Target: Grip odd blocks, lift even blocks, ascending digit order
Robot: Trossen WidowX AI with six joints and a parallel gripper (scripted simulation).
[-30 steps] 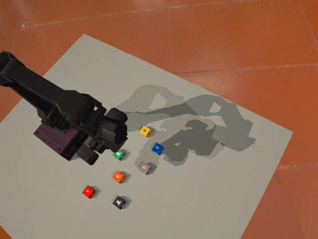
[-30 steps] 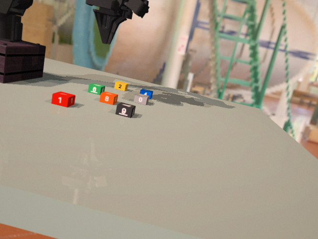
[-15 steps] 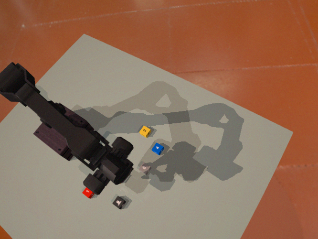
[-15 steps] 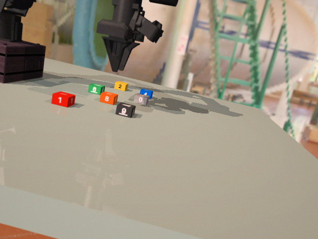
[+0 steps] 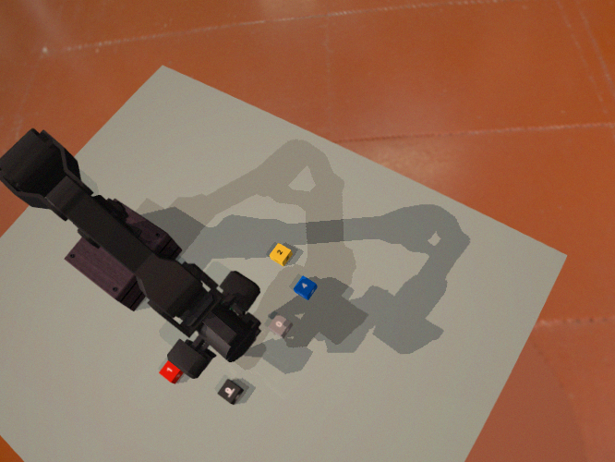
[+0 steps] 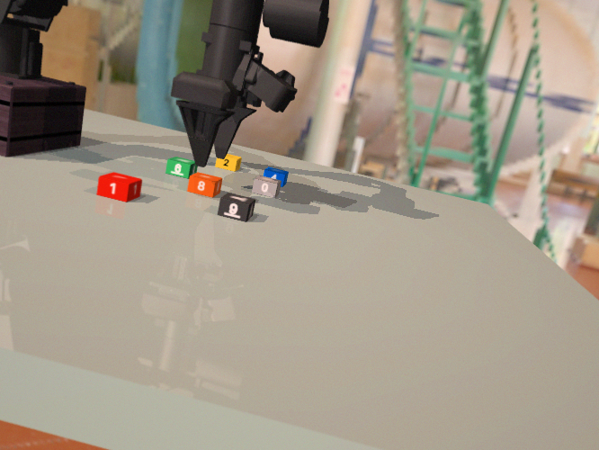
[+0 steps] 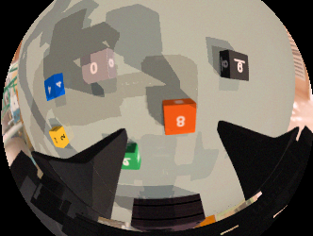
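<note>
Now: the orange block 30 mm below my gripper tip and 10 mm to the right of it. Round my gripper tip: green block (70 mm to the left, 40 mm behind, 30 mm below); then grey block (70 mm ahead, 60 mm to the left, 30 mm below); then black block (90 mm to the right, 40 mm ahead, 30 mm below).
</note>
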